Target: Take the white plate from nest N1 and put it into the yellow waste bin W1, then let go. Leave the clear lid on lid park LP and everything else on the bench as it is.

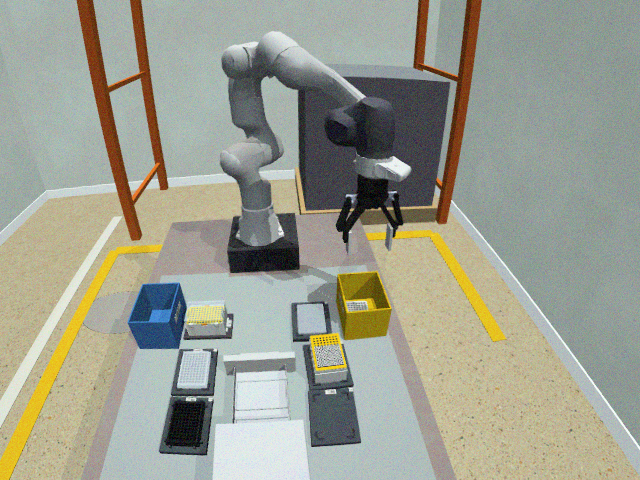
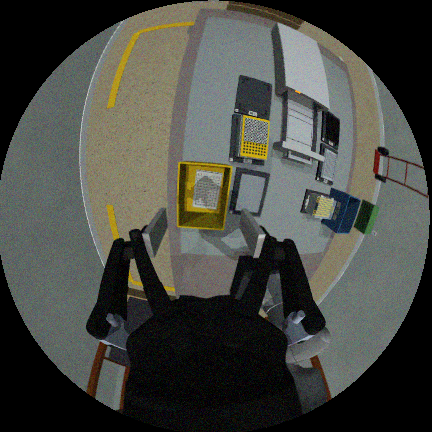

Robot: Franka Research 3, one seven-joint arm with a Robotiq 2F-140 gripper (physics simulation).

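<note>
The white plate lies inside the yellow waste bin, low down near its floor. My gripper is open with nothing between its fingers. It hangs high above and behind the bin, well apart from it. The clear lid lies flat on its dark-framed park beside the bin. An empty dark nest is at the front right of the bench; its label is too small to read.
A yellow-topped tip box sits on a nest before the bin. A blue bin and a yellow-and-white box stand across the bench. A white plate and a black plate sit on the left nests.
</note>
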